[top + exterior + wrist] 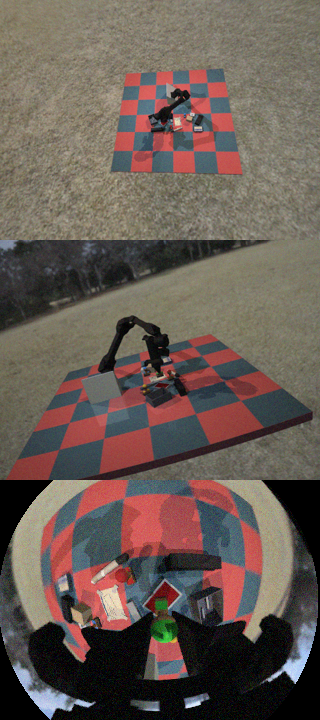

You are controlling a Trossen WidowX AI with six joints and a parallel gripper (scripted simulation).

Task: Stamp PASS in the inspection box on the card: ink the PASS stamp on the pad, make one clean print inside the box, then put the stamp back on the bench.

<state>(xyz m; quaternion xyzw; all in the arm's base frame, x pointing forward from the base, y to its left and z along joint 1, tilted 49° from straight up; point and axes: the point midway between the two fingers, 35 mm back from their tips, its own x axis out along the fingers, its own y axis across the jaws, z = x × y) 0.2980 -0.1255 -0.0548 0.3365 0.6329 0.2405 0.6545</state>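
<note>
The ink pad is 10 mm behind my gripper tip and 90 mm below it. From my gripper tip the other things lie so: yellow-knobbed stamp: 100 mm behind, 20 mm to the right, 80 mm below; then red-knobbed stamp: 70 mm ahead, 60 mm to the left, 80 mm below; then long black block: 80 mm ahead, 100 mm to the right, 80 mm below.
</note>
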